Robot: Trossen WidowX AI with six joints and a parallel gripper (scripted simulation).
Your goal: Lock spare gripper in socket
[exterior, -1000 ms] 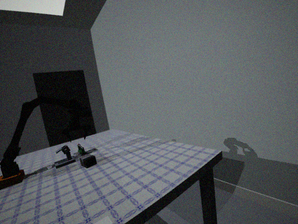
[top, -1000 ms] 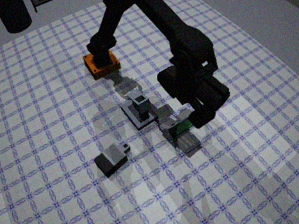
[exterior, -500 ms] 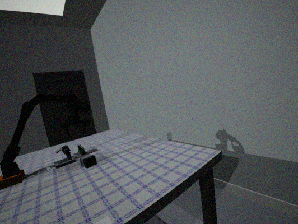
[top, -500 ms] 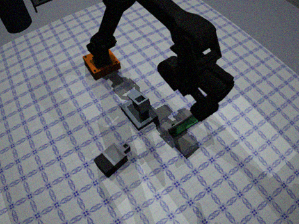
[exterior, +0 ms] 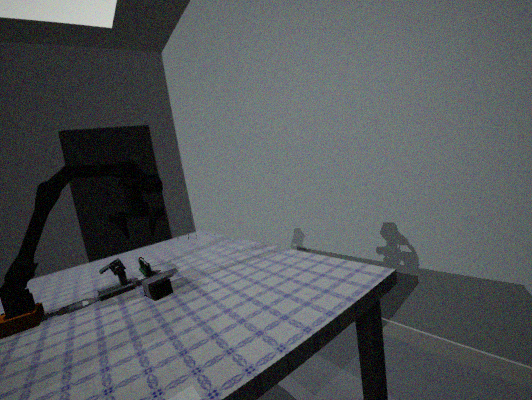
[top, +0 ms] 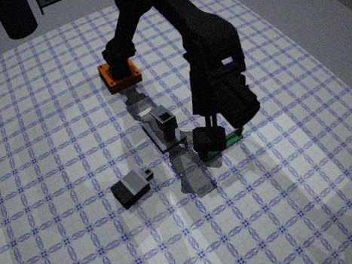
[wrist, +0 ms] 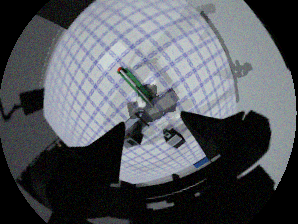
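Now: the dark spare gripper 10 mm ahead of my gripper tip, 200 mm to the right of it and 130 mm below it. Also, from my gripper tip: green cradle 10 mm behind, 70 mm to the left, 130 mm below; socket 110 mm behind, 60 mm to the right, 100 mm below.
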